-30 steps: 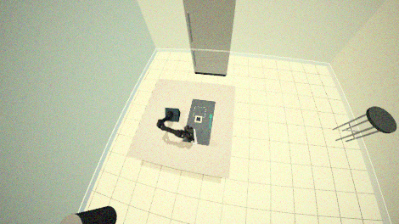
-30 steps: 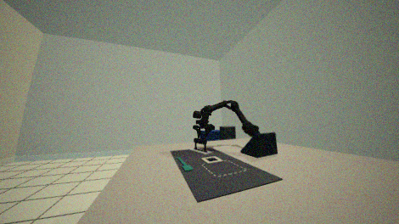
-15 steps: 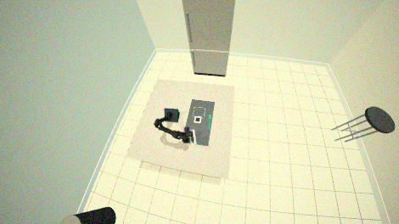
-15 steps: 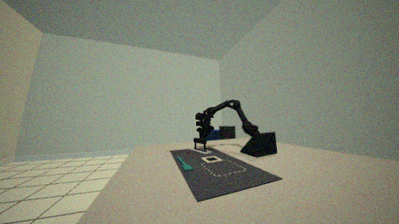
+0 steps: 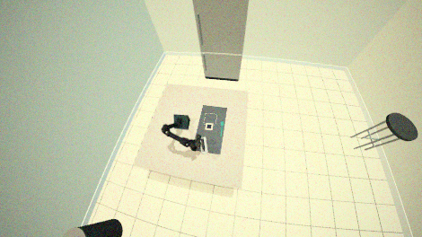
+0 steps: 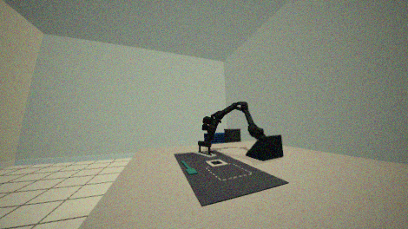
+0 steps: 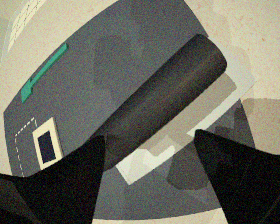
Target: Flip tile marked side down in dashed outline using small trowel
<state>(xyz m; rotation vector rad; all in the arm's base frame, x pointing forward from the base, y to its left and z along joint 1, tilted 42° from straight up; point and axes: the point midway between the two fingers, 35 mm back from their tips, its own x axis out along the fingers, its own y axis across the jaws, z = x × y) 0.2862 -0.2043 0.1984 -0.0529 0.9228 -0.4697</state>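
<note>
My gripper tip is now 9 cm short of the dark mat, 23 cm to the right of it and 10 cm above it. The rest, counted from my gripper tip: white-framed tile (7 cm ahead, 24 cm to the left, 8 cm below); teal trowel (23 cm ahead, 23 cm to the left, 8 cm below).
</note>
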